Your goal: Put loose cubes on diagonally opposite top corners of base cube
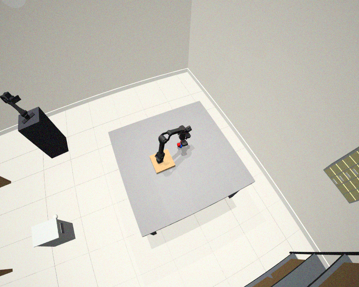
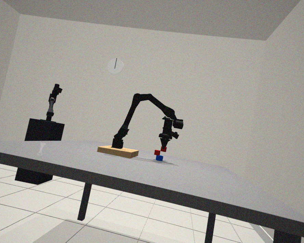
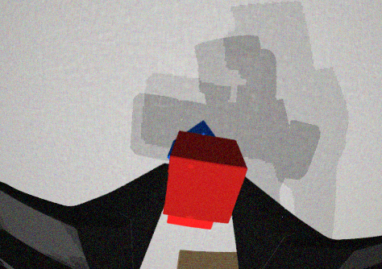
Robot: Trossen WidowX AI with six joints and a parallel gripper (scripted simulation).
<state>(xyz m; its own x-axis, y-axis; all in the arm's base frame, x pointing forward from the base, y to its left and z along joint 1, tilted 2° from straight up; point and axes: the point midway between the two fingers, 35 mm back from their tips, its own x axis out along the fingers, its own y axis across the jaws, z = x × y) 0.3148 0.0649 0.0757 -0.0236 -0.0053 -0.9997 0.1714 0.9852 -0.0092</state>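
Right now the blue cube is 7 cm below my gripper tip and 2 cm behind it.
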